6 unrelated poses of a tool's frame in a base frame.
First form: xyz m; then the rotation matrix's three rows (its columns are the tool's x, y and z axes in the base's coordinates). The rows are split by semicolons.
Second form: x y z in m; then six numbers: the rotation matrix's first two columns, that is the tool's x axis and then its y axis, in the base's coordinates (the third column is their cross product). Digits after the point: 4 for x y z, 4 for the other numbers.
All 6 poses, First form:
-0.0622 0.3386 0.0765; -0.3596 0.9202 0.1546; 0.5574 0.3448 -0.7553; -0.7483 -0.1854 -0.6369
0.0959 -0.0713 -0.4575; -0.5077 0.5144 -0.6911; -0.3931 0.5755 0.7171; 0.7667 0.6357 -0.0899
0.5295 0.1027 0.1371; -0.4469 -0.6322 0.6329; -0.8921 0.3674 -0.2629; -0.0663 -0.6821 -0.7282
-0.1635 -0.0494 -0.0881; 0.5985 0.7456 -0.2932; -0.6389 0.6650 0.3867; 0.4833 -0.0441 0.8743
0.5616 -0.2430 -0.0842; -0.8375 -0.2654 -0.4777; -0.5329 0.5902 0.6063; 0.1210 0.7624 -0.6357
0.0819 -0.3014 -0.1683; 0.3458 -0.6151 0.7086; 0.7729 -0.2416 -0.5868; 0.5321 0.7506 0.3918
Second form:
-0.0622 0.3386 0.0765 -0.3596 0.5574 -0.7483 0.9202 0.3448 -0.1854
0.0959 -0.0713 -0.4575 -0.5077 -0.3931 0.7667 0.5144 0.5755 0.6357
0.5295 0.1027 0.1371 -0.4469 -0.8921 -0.0663 -0.6322 0.3674 -0.6821
-0.1635 -0.0494 -0.0881 0.5985 -0.6389 0.4833 0.7456 0.6650 -0.0441
0.5616 -0.2430 -0.0842 -0.8375 -0.5329 0.1210 -0.2654 0.5902 0.7624
0.0819 -0.3014 -0.1683 0.3458 0.7729 0.5321 -0.6151 -0.2416 0.7506

